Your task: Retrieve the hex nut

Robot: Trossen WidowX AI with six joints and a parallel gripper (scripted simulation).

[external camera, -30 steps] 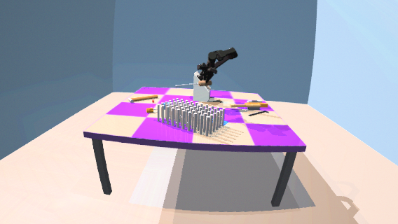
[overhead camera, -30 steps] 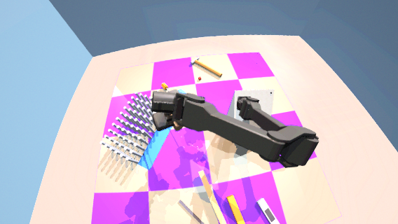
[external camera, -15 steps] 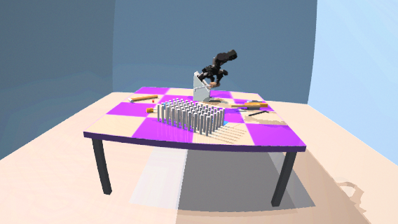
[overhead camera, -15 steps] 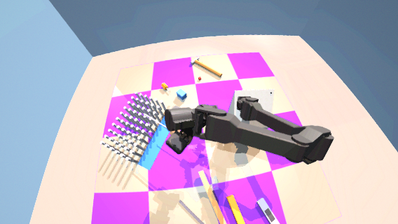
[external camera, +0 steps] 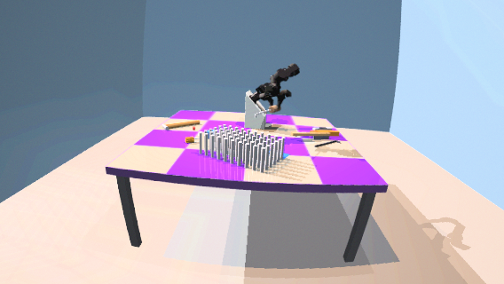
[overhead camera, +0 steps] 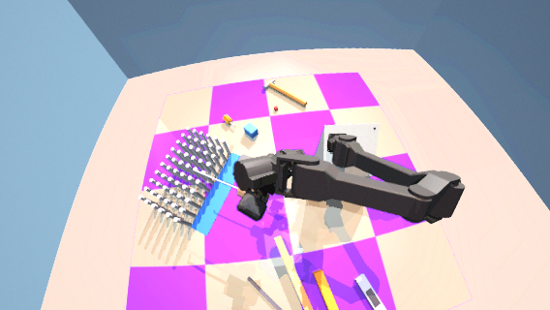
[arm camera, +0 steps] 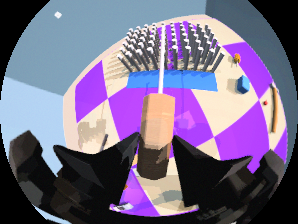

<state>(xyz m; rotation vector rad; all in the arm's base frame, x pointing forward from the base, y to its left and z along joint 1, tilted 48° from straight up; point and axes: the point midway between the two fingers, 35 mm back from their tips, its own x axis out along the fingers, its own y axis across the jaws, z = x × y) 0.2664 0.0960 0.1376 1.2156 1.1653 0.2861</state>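
The blue taped strip is 19 cm below my gripper tip, 17 cm ahead of it and 8 cm to the right of it. From my gripper tip the other things lie so: hook tool 10 cm ahead, 4 cm to the right; then blue cube 37 cm to the right, 17 cm below, 4 cm ahead; then bar 34 cm to the left, 23 cm behind, 18 cm below.
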